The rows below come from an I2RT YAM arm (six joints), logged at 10 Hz.
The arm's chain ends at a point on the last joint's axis. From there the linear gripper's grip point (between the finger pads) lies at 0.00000 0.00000 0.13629 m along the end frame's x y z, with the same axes.
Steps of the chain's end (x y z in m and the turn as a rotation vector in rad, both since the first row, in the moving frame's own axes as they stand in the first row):
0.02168 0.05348 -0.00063 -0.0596 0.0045 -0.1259
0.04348 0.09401 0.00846 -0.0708 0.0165 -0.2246
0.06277 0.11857 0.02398 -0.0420 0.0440 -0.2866
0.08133 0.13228 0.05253 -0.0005 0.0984 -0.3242
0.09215 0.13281 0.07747 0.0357 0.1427 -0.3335
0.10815 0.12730 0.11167 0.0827 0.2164 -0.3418
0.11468 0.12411 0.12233 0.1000 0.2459 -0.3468
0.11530 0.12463 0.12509 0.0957 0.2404 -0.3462
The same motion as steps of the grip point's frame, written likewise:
0.02280 0.06154 -0.00087 -0.0596 0.0045 -0.1259
0.04679 0.10332 0.00810 -0.0708 0.0165 -0.2246
0.06950 0.12336 0.02373 -0.0420 0.0440 -0.2866
0.09450 0.13019 0.05188 -0.0005 0.0984 -0.3242
0.11037 0.12484 0.07601 0.0357 0.1427 -0.3335
0.13491 0.11138 0.10806 0.0827 0.2164 -0.3418
0.14481 0.10519 0.11760 0.1000 0.2459 -0.3468
0.14483 0.10641 0.12060 0.0957 0.2404 -0.3462

